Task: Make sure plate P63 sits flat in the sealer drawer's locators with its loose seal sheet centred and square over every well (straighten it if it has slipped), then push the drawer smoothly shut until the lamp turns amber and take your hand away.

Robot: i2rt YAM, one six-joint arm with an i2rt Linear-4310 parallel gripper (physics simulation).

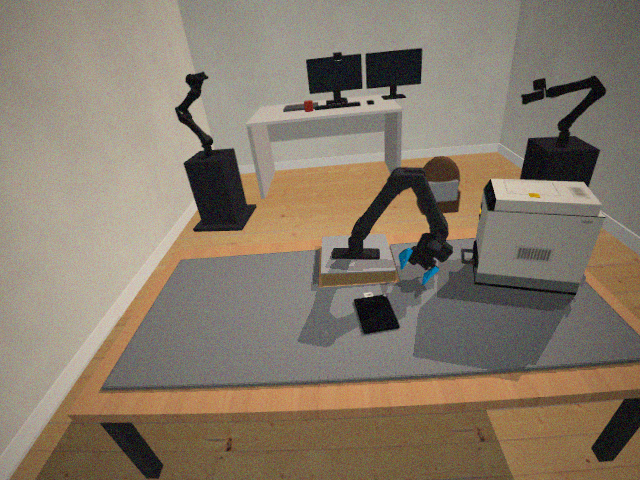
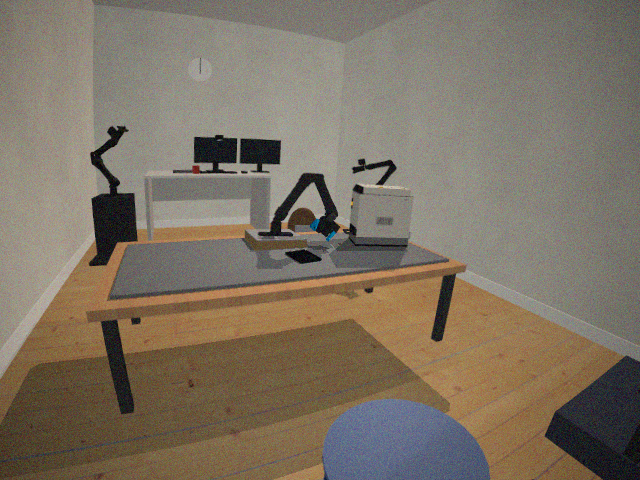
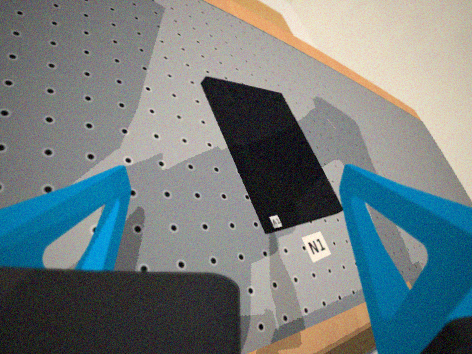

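Pixels of known places: gripper, fingertip midpoint: (image 1: 412,276) (image 2: 321,235) (image 3: 235,177); arm's base, origin of the base link: (image 1: 355,254) (image 2: 275,234).
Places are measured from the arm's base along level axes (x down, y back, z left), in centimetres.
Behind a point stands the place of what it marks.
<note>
The white sealer (image 1: 537,237) {x -18.3, y -18.4, z 61.4 cm} (image 2: 382,214) {x -15.6, y -18.1, z 59.9 cm} stands at the right of the mat. Its drawer handle (image 1: 466,255) (image 2: 347,230) sticks out a little on the left side, close against the housing; no extended drawer tray shows. A small amber-yellow spot (image 1: 480,210) {x -19.2, y 0.1, z 48.0 cm} (image 2: 352,203) {x -19.1, y -0.7, z 48.0 cm} shows on the sealer's left edge; whether it is the lamp is too small to tell. Plate P63 and its seal sheet do not show. My gripper (image 1: 413,275) {x -4.3, y -21.0, z 21.1 cm} (image 2: 320,235) {x -4.3, y -21.0, z 21.1 cm} (image 3: 235,177) {x -4.3, y -21.0, z 21.1 cm} is open and empty, above the mat, left of the handle and apart from it.
A black slab (image 1: 376,314) {x 2.9, y -32.7, z 8.0 cm} (image 2: 303,256) {x 2.9, y -33.5, z 7.2 cm} (image 3: 272,155) {x 2.9, y -29.7, z 9.2 cm} with a corner label lies on the grey mat (image 1: 222,330) {x 4.1, y -40.5, z -46.0 cm} (image 2: 180,268) {x 4.1, y -39.1, z -52.6 cm} beside an N1 label (image 1: 368,294) {x 4.1, y -20.9, z 5.2 cm} (image 3: 316,246) {x 4.1, y -21.0, z 5.3 cm}. The arm's base block (image 1: 356,279) {x 3.3, y -12.8, z 0.5 cm} (image 2: 273,242) {x 0.8, y -13.2, z -4.0 cm} stands behind it.
</note>
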